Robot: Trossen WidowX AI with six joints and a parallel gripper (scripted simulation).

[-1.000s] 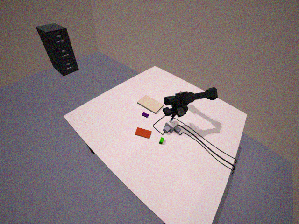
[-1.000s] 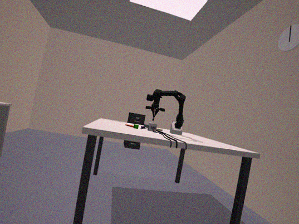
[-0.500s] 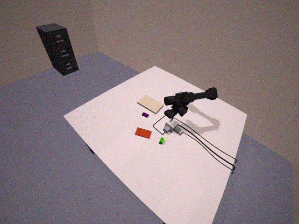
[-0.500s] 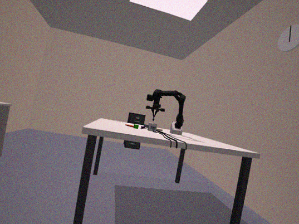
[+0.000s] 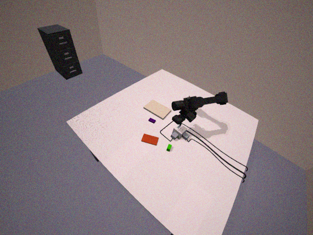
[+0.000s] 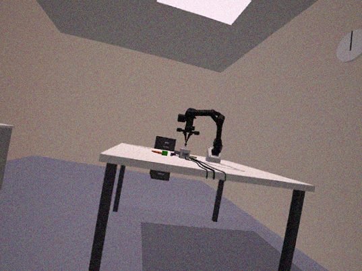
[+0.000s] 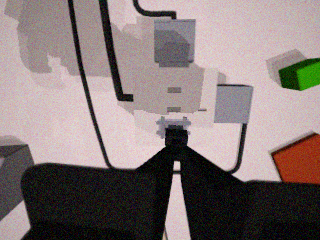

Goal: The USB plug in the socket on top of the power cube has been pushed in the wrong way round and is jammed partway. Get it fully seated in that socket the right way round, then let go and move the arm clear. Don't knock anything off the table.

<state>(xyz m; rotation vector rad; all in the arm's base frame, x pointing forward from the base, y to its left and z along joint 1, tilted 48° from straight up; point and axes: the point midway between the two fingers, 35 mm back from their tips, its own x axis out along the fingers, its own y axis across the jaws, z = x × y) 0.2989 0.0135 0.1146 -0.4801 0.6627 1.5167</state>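
Now: the grey USB plug 20 mm below my gripper tip. Round my gripper tip: orange slab (200 mm ahead, 110 mm to the right, 130 mm below); then purple block (60 mm ahead, 230 mm to the right, 130 mm below); then green block (160 mm ahead, 40 mm to the left, 120 mm below).
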